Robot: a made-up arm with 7 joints.
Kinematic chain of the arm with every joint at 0, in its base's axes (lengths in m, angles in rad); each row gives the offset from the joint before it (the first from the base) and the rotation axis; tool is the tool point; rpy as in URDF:
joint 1: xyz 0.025 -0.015 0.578 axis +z
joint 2: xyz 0 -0.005 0.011 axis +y
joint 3: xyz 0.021 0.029 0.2 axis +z
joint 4: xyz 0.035 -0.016 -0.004 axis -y
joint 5: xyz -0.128 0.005 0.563 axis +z
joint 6: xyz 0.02 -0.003 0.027 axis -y
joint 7: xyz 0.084 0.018 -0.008 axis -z
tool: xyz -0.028 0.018 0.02 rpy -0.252 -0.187 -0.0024
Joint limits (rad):
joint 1: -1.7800..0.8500
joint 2: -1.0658..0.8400
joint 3: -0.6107..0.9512
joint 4: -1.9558..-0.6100
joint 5: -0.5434..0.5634
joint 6: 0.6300..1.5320
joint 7: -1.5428..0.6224
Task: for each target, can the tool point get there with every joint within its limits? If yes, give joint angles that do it. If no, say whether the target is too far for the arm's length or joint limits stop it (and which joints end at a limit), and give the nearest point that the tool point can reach.
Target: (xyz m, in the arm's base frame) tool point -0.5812 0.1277 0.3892
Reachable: no: joint limits stop it (at a limit: joint 1, joint 2, joint 3, joint 4, joint 5, joint 6, joint 7) | nearest point -0.4414 -0.2971 0.2163 | short by 0.479 m
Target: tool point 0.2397 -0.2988 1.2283
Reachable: yes | joints -1.4476 -0.8905 0.1861 -1.7536 0.0104 0.9943 0.1997
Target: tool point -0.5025 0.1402 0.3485
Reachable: no: joint limits stop it (at a limit: joint 1, joint 2, joint 3, joint 4, joint 5, joint 6, joint 7) | nearest point -0.4414 -0.2971 0.2163 | short by 0.461 m
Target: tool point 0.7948 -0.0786 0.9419
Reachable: yes | joints 0.1273 0.6297 -0.3798 -0.7898 -0.4038 1.2530 -1.3759
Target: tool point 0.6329 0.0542 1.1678
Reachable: yes | joints -0.3302 0.3057 0.6909 -0.7494 -0.4315 0.8045 -0.9130
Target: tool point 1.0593 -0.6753 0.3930
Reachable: no: too far | nearest point 0.7327 -0.4668 0.4992 | short by 0.402 m
